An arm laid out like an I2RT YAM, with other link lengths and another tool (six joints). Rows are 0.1 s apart.
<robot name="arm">
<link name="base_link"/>
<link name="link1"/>
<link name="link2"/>
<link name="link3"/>
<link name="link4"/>
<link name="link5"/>
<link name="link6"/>
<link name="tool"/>
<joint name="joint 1" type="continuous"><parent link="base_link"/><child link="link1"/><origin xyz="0 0 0.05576" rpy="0 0 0"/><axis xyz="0 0 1"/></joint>
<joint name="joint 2" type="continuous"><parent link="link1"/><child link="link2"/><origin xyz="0.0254 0.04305 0.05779" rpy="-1.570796 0 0"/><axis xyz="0 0 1"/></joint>
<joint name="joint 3" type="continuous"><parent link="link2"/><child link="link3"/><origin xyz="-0.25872 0 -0.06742" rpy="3.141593 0 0"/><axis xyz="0 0 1"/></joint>
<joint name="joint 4" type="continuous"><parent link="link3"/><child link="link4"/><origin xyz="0.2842 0.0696 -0.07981" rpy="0 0 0"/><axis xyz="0 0 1"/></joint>
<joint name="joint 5" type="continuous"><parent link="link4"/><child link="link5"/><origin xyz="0.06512 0.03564 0.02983" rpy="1.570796 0 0"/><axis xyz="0 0 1"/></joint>
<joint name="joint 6" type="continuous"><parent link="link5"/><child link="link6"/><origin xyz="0.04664 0 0.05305" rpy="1.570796 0 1.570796"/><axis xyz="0 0 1"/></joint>
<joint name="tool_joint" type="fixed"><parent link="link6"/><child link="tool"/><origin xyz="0.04 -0.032 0.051" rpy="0.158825 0 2.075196"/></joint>
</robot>
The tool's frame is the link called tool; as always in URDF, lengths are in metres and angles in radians. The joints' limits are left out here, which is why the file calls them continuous.
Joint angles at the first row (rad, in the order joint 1, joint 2, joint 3, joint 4, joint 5, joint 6):
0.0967 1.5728 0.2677 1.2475 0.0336 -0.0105
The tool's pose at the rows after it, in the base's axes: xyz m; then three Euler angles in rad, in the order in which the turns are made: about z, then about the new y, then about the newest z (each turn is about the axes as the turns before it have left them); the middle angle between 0 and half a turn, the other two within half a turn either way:
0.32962, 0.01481, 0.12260, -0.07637, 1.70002, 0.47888
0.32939, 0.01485, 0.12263, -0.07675, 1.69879, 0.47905
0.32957, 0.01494, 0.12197, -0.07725, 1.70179, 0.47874
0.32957, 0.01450, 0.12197, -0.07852, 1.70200, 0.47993
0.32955, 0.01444, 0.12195, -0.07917, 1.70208, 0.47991
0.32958, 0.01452, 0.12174, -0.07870, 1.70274, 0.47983
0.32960, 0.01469, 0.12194, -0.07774, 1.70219, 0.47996
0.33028, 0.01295, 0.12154, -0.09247, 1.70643, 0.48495
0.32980, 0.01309, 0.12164, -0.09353, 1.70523, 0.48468
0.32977, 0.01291, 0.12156, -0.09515, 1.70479, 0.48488
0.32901, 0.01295, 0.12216, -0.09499, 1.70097, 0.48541
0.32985, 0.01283, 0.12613, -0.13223, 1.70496, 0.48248
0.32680, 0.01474, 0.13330, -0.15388, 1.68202, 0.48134
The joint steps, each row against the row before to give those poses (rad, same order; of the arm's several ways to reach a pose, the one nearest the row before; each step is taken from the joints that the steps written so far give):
0.0003 -0.0020 -0.0008 0.0014 -0.0014 -0.0002
0.0004 0.0005 -0.0007 0.0025 0.0009 0.0000
0.0005 0.0019 0.0007 -0.0019 0.0010 0.0002
-0.0011 -0.0004 0.0000 -0.0004 0.0002 0.0012
0.0000 0.0001 0.0000 -0.0001 0.0006 0.0001
0.0001 0.0007 0.0001 0.0001 -0.0003 0.0000
0.0004 -0.0007 0.0000 -0.0002 -0.0006 0.0000
-0.0007 0.0017 0.0045 -0.0064 0.0144 0.0065
0.0012 -0.0007 -0.0015 0.0019 0.0022 -0.0004
0.0000 0.0011 0.0001 0.0015 0.0016 0.0002
0.0004 -0.0026 -0.0028 0.0041 0.0003 -0.0002
0.0140 -0.0200 0.0119 -0.0364 0.0510 0.0010
0.0175 -0.0266 -0.0035 -0.0007 0.0392 -0.0052

